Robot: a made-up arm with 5 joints.
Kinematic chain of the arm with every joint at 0, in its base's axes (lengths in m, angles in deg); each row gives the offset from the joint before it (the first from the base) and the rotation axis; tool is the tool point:
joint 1: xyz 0 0 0.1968 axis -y
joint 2: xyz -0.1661 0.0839 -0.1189 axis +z
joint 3: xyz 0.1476 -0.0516 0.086 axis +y
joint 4: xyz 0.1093 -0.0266 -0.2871 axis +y
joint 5: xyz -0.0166 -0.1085 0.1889 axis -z
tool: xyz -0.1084 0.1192 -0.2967
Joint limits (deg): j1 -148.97..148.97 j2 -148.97..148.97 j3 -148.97..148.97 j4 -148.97..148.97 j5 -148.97..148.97
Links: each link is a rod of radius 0.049 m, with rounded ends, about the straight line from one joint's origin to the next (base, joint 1, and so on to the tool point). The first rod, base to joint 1, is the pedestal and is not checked.
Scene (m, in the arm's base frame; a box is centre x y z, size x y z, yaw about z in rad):
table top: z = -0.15
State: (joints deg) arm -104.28 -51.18 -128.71 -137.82 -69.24
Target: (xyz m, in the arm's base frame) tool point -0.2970 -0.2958 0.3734
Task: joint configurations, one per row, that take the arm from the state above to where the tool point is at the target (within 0.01 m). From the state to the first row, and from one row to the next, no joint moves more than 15 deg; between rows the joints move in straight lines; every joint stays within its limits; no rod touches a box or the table.
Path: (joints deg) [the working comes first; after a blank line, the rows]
Joints at the target: 7.62 -43.88 -130.92 -148.97 -145.38
Straight joint move there: clear.

1: -90.29 -50.27 -128.99 -139.21 -78.76
2: -76.30 -49.35 -129.26 -140.61 -88.27
3: -62.32 -48.44 -129.54 -142.00 -97.79
4: -48.33 -47.53 -129.82 -143.40 -107.31
5: -34.34 -46.61 -130.09 -144.79 -116.82
6: -20.35 -45.70 -130.37 -146.18 -126.34
7: -6.37 -44.79 -130.64 -147.58 -135.86
8: 7.62 -43.88 -130.92 -148.97 -145.38

